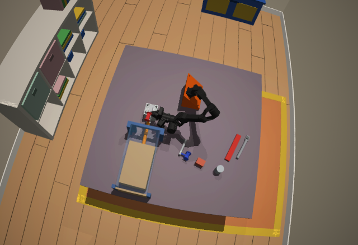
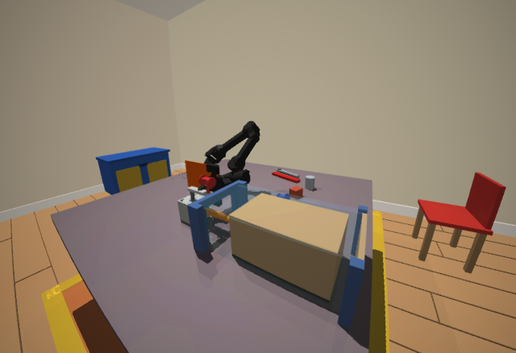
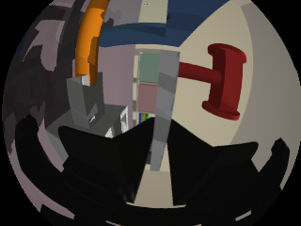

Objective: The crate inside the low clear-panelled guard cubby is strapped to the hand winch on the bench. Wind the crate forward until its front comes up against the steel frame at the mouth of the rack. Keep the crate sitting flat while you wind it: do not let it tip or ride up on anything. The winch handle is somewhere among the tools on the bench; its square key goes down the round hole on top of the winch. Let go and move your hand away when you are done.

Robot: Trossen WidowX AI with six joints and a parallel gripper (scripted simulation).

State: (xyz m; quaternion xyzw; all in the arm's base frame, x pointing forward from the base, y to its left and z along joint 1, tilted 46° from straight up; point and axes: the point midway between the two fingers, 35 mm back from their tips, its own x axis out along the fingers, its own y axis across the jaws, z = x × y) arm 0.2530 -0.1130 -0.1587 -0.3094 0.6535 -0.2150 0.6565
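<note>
Right now the winch handle is 1 cm to the left of my gripper tip, 1 cm ahead of it and 1 cm above it. The rest, counted from my gripper tip: blue frame (11 cm ahead, 3 cm below, 2 cm to the left); then grey winch (10 cm below, 6 cm behind, 1 cm to the right); then red grip (5 cm ahead, 4 cm above, 1 cm to the left).
</note>
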